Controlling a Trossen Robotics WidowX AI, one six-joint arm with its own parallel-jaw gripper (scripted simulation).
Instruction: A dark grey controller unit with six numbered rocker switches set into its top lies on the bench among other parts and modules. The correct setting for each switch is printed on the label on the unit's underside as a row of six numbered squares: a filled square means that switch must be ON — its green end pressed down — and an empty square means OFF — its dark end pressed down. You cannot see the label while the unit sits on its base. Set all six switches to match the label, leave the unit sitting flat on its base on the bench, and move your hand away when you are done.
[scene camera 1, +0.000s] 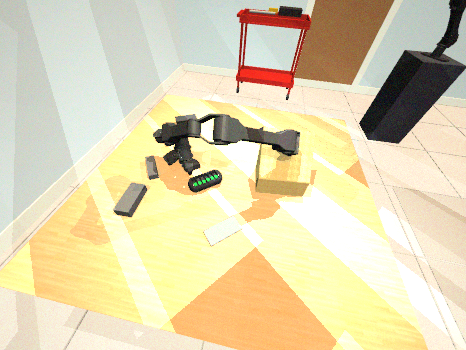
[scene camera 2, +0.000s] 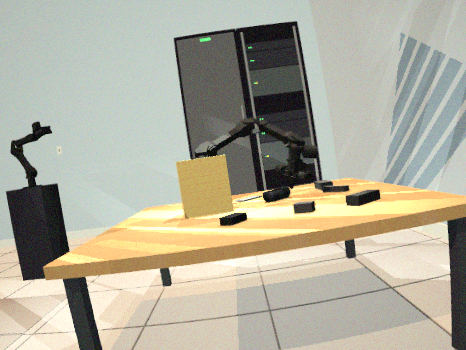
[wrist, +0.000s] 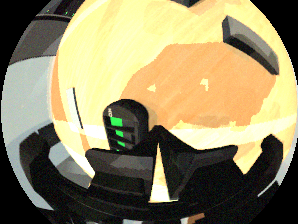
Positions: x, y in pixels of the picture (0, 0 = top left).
Labels:
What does the gripper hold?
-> Nothing.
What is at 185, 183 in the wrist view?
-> The gripper.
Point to a slim grey module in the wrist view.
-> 236, 34

